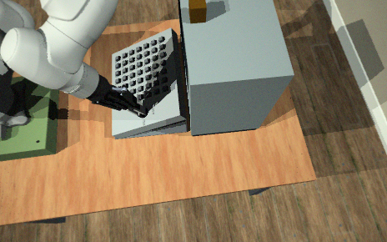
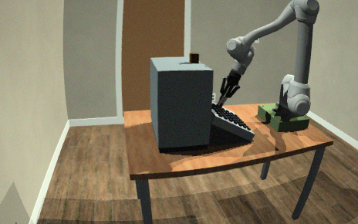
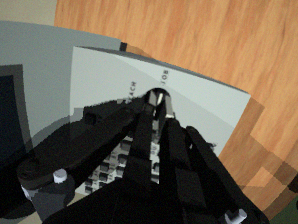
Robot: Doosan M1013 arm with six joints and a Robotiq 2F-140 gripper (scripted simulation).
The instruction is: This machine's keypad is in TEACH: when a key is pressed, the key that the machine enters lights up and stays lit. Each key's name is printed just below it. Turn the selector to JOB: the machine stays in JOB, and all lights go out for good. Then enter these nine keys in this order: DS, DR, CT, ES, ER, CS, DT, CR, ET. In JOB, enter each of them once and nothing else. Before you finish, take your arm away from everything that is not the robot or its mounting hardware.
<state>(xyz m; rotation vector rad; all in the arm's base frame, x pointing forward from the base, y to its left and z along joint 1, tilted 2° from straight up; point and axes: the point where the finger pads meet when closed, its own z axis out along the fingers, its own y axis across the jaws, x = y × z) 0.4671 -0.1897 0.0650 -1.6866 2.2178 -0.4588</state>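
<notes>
My hand is 20 mm above the black selector knob, 10 mm to the left of it and 10 mm short of it. The rest, counted from my hand: grey sloped keypad: 100 mm to the left, 70 mm below, 60 mm ahead.
</notes>
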